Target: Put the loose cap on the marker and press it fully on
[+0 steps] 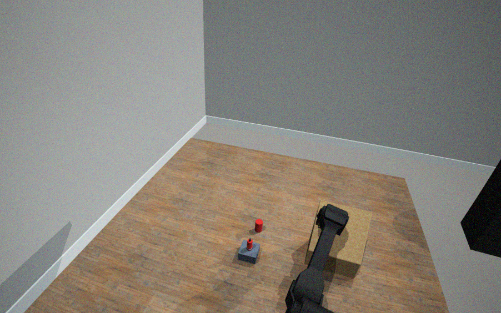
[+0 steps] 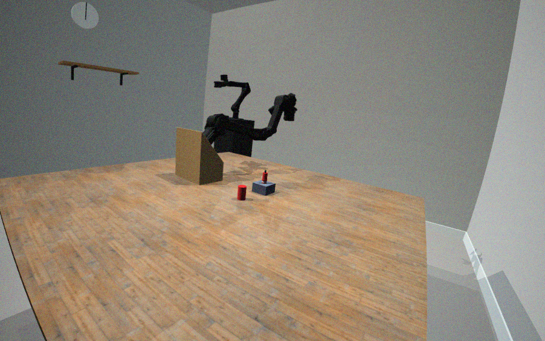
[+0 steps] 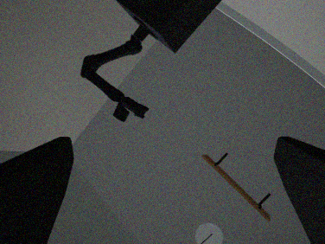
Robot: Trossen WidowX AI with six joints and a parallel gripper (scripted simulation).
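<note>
Now: the red cap 390 mm ahead of my gripper tip, 660 mm to the right of it and 330 mm below it. From my gripper tip the other things lie so: blue-grey holder block: 380 mm ahead, 530 mm to the right, 340 mm below.
</note>
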